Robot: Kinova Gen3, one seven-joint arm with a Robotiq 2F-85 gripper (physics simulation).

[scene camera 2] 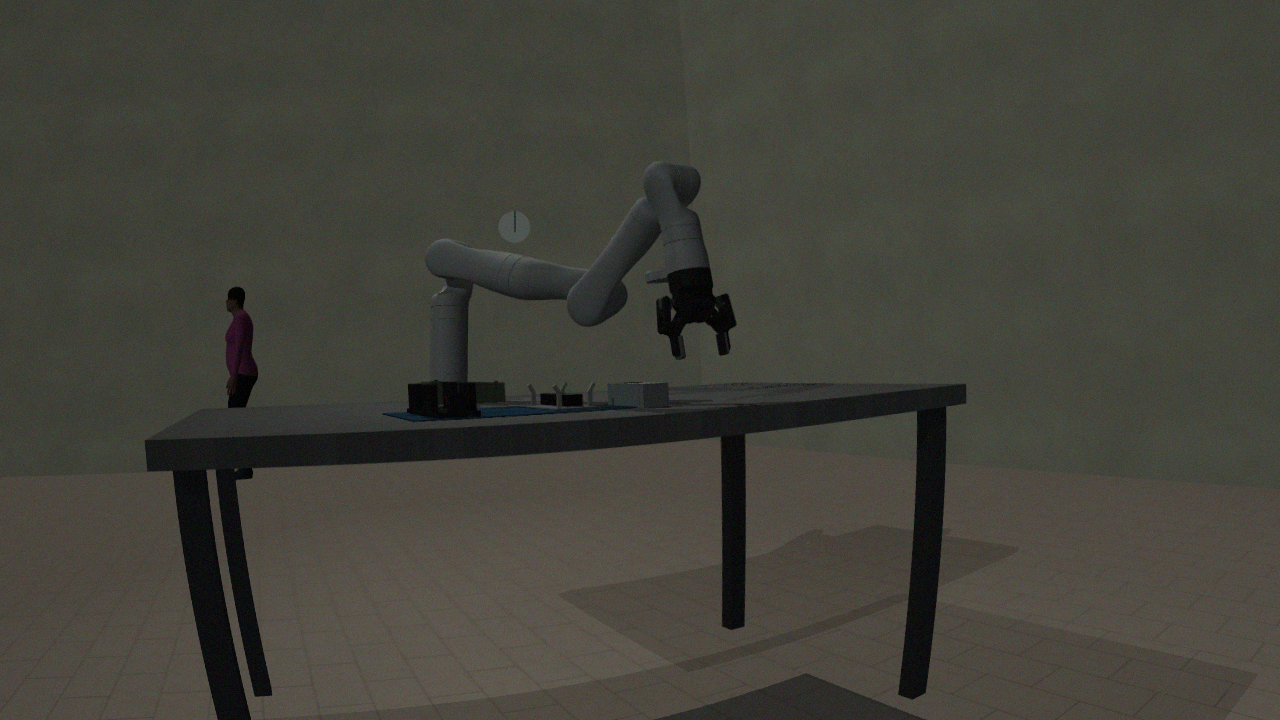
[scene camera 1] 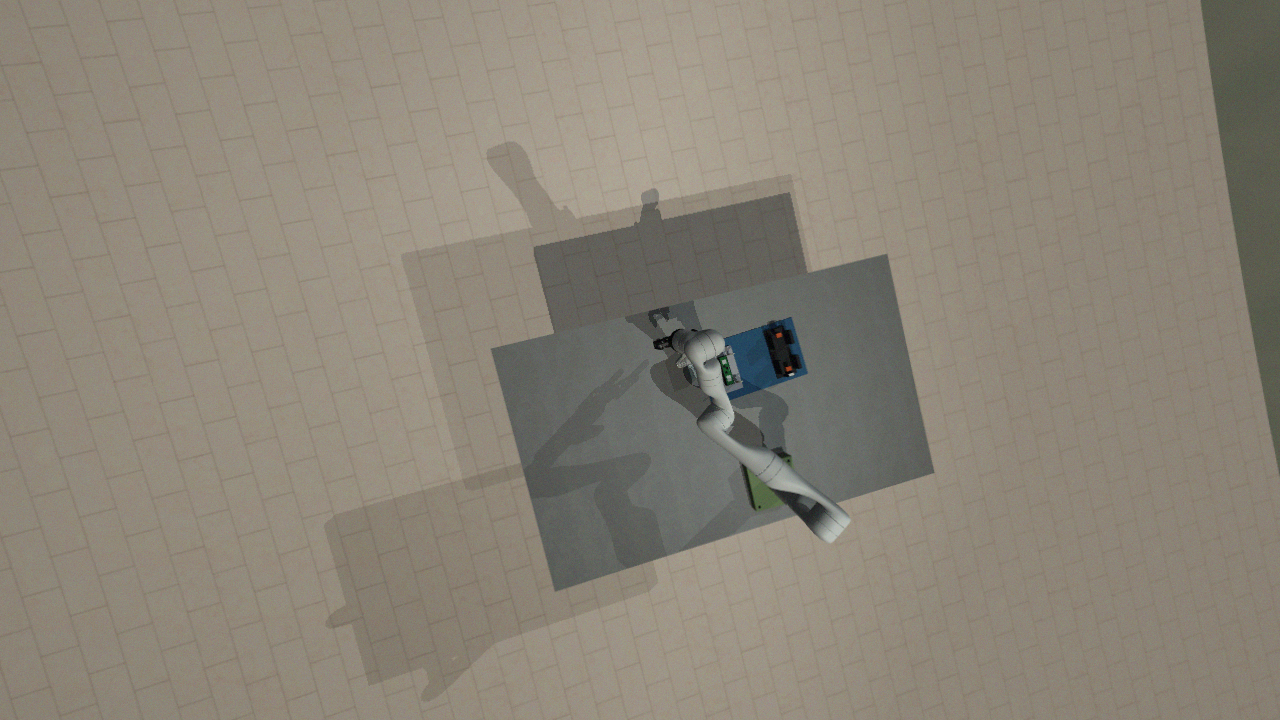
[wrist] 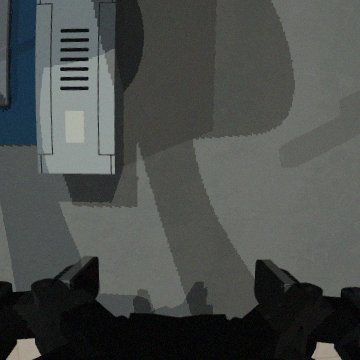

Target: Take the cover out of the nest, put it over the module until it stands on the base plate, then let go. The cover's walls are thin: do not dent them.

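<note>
The cover, a light grey box with black vent slots and a pale label [scene camera 2: 638, 394] [wrist: 75, 100], stands upright on the table at the blue mat's edge; the arm largely hides it in scene camera 1. A nest around its foot cannot be made out. The module, a green board on a black block [scene camera 1: 725, 368] [scene camera 2: 561, 399], sits on the pale base plate [scene camera 1: 736, 380] between light posts. My gripper [scene camera 1: 662, 342] [scene camera 2: 701, 347] [wrist: 176, 275] is open and empty, well above the table, beyond the cover's near end in the wrist view and offset to its right.
The blue mat [scene camera 1: 756, 358] [wrist: 20, 125] lies under the base plate. A black fixture with orange parts [scene camera 1: 781, 351] [scene camera 2: 443, 398] stands at its far end. A green box [scene camera 1: 762, 492] [scene camera 2: 489, 391] is near the arm's base. A person [scene camera 2: 239, 344] stands behind the table.
</note>
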